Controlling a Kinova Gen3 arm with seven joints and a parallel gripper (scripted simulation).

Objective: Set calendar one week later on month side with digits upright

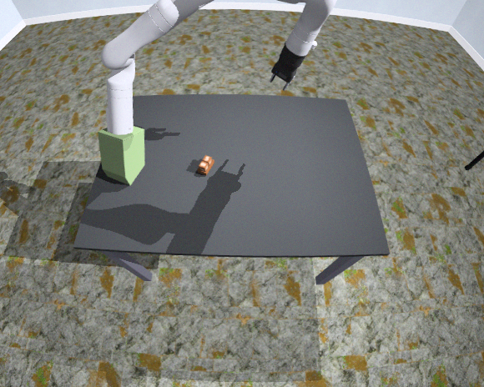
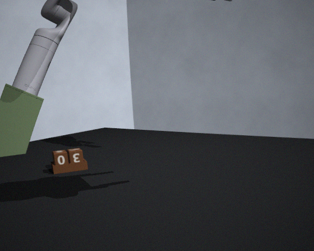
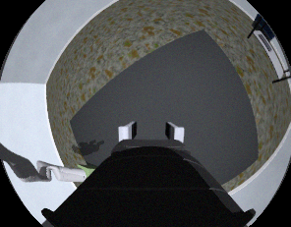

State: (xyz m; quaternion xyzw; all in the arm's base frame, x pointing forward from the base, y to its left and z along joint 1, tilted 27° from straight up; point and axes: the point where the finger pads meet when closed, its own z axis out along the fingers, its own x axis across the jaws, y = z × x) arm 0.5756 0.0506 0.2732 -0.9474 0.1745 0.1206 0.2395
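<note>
My hand is 26 cm past the cube, 17 cm to the left of it and 30 cm above it. Round my hand: brown calendar tray: 27 cm behind, 18 cm to the right, 32 cm below.
</note>
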